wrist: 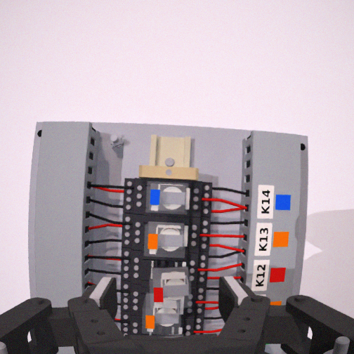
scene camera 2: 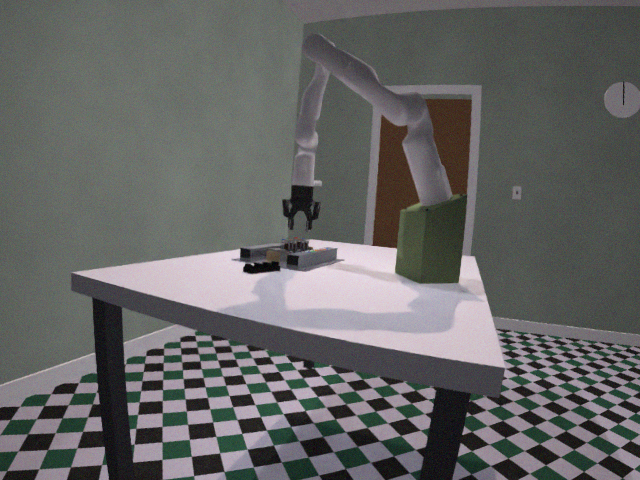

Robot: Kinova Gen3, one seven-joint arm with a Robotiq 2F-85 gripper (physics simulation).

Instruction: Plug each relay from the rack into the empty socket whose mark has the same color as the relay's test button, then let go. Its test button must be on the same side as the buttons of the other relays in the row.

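Where they show: gripper, between the fingertips: (scene camera 2: 299, 230); arm's base, origin of its link: (scene camera 2: 436, 201).
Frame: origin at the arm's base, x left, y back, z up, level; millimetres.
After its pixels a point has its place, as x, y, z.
Observation:
My gripper (scene camera 2: 300, 227) @[78, -451, -131] (wrist: 167, 293) is open and empty, above the socket row. In the wrist view a relay with a blue button (wrist: 173, 198) sits in the row beside the blue K14 mark (wrist: 283, 202), and one with an orange button (wrist: 171, 240) beside the orange K13 mark (wrist: 281, 239). A relay with a red button (wrist: 172, 278) stands near the red K12 mark (wrist: 277, 275); it looks tilted and shifted towards the orange-button relay (wrist: 166, 316) below it, partly covering it. All four buttons are on the left. The lower row is hidden.
A low black block (scene camera 2: 262, 267) @[360, -340, -218], probably the rack, lies on the table (scene camera 2: 356, 299) @[401, -17, -232] beside the panel; its contents are too small to tell. Grey wire ducts (wrist: 62, 200) (wrist: 272, 160) flank the row, with red and black wires between. A tan end stop (wrist: 150, 172) closes its top.

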